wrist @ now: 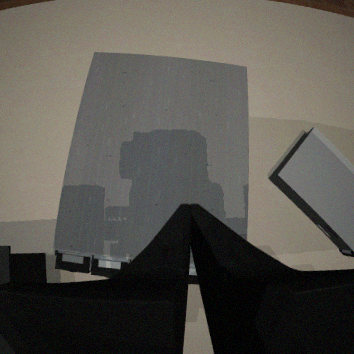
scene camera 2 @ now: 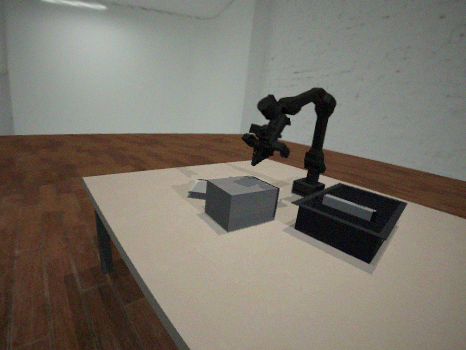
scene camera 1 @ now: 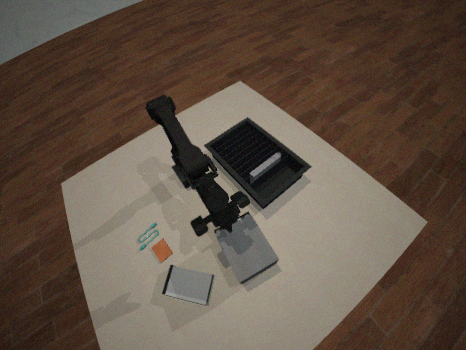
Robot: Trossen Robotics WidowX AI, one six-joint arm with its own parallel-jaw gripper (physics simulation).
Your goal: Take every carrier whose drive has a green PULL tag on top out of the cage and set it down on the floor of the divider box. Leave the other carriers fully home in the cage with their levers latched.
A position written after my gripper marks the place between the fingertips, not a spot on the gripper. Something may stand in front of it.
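Note:
I see my gripper (scene camera 2: pixel 252 165), shut and holding nothing, and a black divider box (scene camera 2: pixel 360 238) as well. On the table rests a grey flat box (scene camera 1: pixel 191 285), and my gripper (scene camera 1: pixel 230 231) is visible there too. In the wrist view I see the grey flat box (wrist: pixel 308 175) again, together with my gripper (wrist: pixel 188 211).

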